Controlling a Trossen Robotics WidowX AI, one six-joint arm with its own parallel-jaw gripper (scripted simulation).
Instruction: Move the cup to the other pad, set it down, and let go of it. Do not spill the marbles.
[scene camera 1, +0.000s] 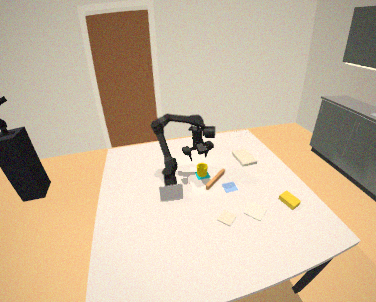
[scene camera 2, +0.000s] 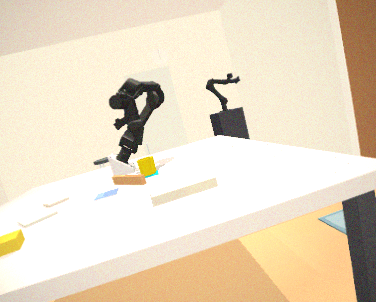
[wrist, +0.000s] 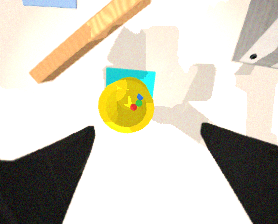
My gripper (wrist: 148, 129) is open and holds nothing. I also see a yellow cup (wrist: 114, 103) and a cream block (scene camera 2: 196, 182).
The wrist view does not show the cream block: it is out of frame.
